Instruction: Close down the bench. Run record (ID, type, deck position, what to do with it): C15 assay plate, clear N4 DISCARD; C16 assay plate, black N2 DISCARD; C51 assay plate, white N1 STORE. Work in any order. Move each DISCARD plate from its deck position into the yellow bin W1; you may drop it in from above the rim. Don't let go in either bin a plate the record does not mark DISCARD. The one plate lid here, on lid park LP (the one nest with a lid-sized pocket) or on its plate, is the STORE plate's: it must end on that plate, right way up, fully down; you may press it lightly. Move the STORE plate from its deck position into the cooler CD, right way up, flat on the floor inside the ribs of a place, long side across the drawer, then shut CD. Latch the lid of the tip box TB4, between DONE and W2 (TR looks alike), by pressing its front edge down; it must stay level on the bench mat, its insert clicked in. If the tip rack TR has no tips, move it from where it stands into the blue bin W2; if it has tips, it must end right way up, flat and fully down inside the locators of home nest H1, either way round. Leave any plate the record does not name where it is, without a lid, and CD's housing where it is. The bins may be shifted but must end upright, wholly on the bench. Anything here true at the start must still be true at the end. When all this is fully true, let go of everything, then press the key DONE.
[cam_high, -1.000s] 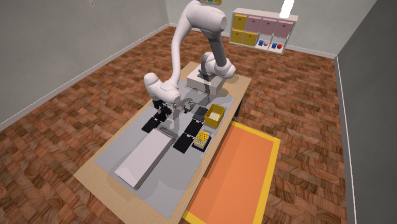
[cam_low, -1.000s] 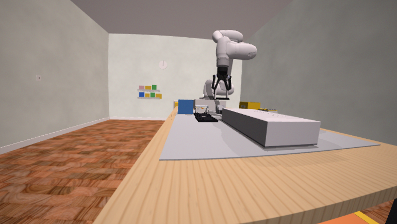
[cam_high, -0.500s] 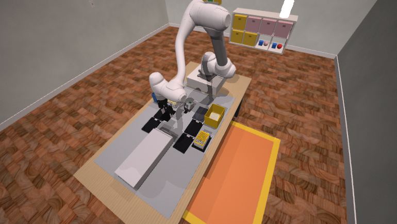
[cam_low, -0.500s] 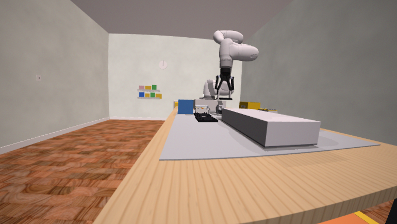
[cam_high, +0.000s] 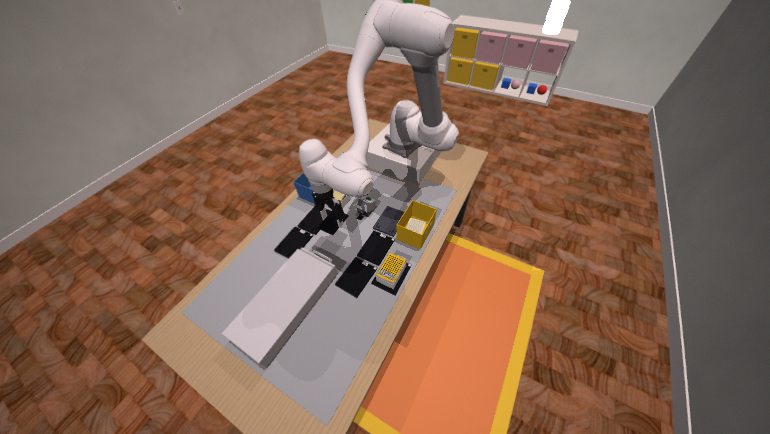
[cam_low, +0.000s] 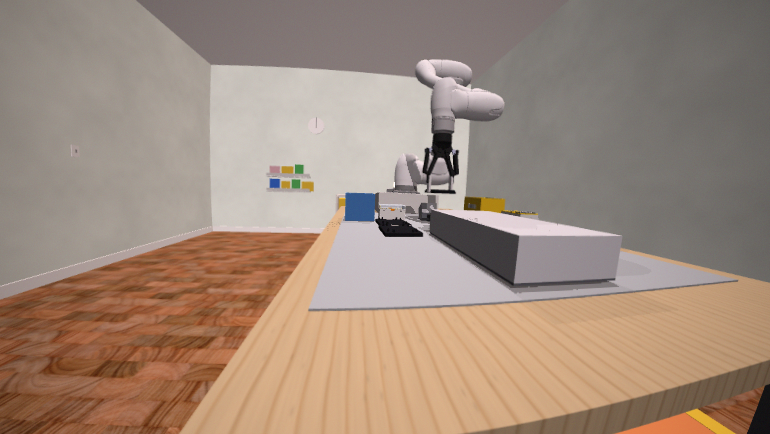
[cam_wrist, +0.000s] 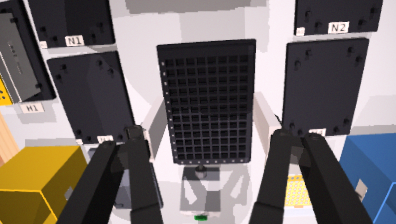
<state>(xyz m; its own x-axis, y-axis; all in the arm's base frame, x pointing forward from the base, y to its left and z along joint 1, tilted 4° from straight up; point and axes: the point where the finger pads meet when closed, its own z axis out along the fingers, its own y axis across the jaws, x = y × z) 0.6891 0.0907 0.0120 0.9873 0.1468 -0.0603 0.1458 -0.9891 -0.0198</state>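
The yellow bin W1 is 290 mm to the left of my hand, 270 mm behind it and 130 mm below it. Round my hand: black nest N4: 180 mm to the right, 160 mm below, 20 mm behind; then black assay plate: 20 mm below; then black nest N3: 190 mm to the left, 160 mm below, 70 mm behind.
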